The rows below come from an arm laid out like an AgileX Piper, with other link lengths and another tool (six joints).
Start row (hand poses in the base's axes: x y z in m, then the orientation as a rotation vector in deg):
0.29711, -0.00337, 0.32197, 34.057, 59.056, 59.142
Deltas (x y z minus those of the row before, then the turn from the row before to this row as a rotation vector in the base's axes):
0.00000, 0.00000, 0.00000, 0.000, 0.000, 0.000
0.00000, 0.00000, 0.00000, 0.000, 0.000, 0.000
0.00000, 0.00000, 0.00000, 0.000, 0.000, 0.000
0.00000, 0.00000, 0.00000, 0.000, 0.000, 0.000
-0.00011, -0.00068, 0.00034, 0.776, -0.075, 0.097
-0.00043, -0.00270, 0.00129, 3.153, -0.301, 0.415
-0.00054, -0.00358, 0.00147, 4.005, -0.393, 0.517
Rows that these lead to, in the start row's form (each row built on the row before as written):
0.29711, -0.00337, 0.32197, 34.057, 59.056, 59.142
0.29711, -0.00337, 0.32197, 34.057, 59.056, 59.142
0.29711, -0.00337, 0.32197, 34.057, 59.056, 59.142
0.29711, -0.00337, 0.32197, 34.057, 59.056, 59.142
0.29700, -0.00405, 0.32231, 34.602, 58.668, 59.683
0.29657, -0.00675, 0.32360, 36.804, 57.075, 61.887
0.29603, -0.01033, 0.32507, 39.590, 54.976, 64.650

